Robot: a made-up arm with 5 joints.
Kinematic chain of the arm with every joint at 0, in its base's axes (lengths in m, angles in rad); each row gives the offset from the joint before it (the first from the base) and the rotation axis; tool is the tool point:
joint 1: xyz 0 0 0.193 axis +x
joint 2: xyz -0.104 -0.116 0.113 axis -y
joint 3: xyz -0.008 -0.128 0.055 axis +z
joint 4: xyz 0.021 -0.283 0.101 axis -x
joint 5: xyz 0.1 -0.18 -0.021 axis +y
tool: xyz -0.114 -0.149 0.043
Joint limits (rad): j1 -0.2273..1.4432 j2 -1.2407..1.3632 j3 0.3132..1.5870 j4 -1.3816..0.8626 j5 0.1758..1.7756
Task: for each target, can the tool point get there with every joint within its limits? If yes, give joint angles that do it. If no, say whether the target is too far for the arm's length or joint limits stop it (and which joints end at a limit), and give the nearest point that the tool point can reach.
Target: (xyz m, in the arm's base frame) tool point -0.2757 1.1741 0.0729
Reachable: no: too far | nearest point 0.0123 0.4088 0.0254 | short by 0.819 m
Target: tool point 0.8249 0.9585 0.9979
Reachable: no: too far | nearest point 0.3678 0.0799 0.7531 | short by 1.020 m
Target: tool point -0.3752 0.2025 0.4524
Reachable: no: joint limits stop it (at a limit: joint 1, joint 2, joint 3, joint 4, joint 5) | nearest point -0.4659 0.0908 0.8107 | short by 0.386 m
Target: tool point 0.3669 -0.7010 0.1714
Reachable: yes | joints 0.6221 0.1665 0.9230 -0.0982 0.5162
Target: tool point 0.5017 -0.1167 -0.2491
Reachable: yes | joints 1.1920 -0.9890 0.9280 0.5489 1.2059
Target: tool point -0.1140 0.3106 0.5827
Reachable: no: joint limits stop it (at a limit: joint 1, joint 2, joint 3, joint 5) | nearest point 0.1041 0.0776 0.7496 | short by 0.360 m
